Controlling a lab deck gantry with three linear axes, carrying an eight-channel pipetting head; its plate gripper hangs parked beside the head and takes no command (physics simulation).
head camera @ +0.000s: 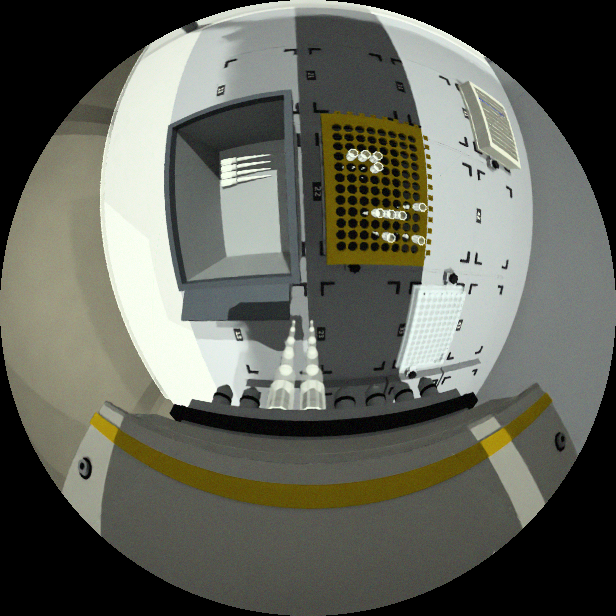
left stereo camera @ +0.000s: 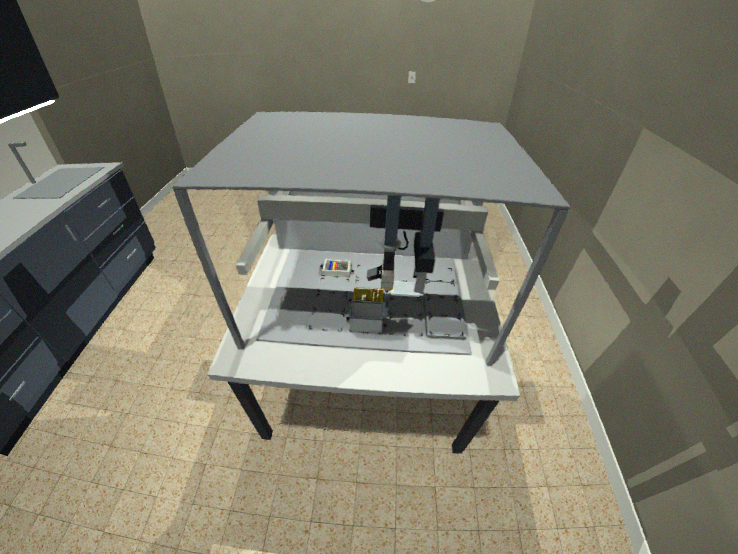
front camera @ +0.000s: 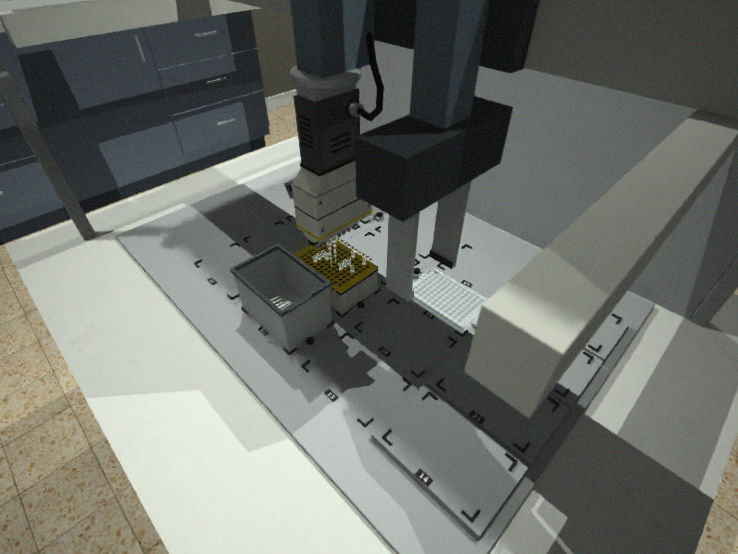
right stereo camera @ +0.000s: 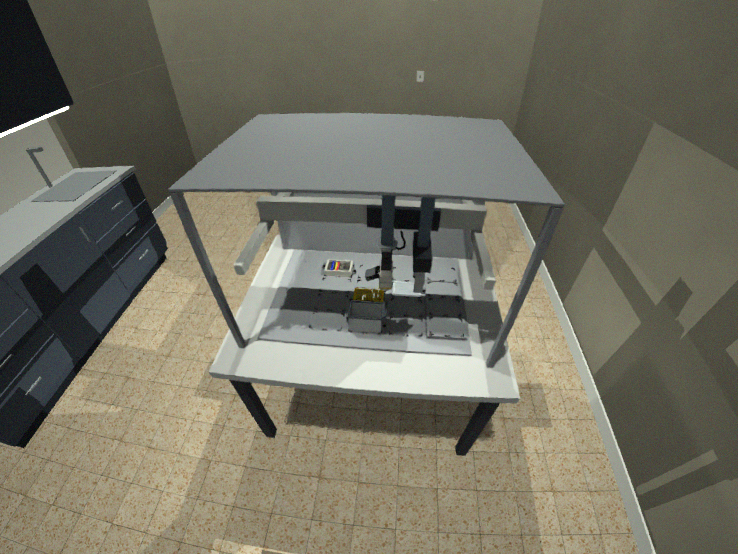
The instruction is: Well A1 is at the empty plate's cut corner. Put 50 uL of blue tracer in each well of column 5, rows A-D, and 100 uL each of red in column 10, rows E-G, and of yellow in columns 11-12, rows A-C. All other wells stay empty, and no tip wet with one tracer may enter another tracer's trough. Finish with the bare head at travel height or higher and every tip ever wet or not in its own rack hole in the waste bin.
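The pipetting head (front camera: 326, 199) (head camera: 310, 545) carries two pale tips (head camera: 281, 390) (head camera: 312, 390) on neighbouring nozzles; its other nozzles are bare. It stands beside the yellow tip rack (front camera: 357, 268) (head camera: 333, 189) (left stereo camera: 369, 295), where several white tips stand in two groups. Several tips lie side by side in the grey waste bin (front camera: 283, 325) (head camera: 192, 229). The plate (front camera: 450, 298) (head camera: 433, 327) (left stereo camera: 407, 289) looks pale; no colour shows in its wells. The trough block (head camera: 494, 123) (left stereo camera: 338, 267) (right stereo camera: 338, 267) shows blue, yellow and red strips. My gripper (front camera: 424, 277) is open and empty beside the plate.
The bin stands directly in front of the tip rack. The gantry's pale beam (front camera: 602, 256) overhangs the right of the deck in the front view. A raised slab (front camera: 453, 465) lies at the deck's front right. Frame posts (left stereo camera: 211, 268) (left stereo camera: 527, 286) stand at the table's front corners.
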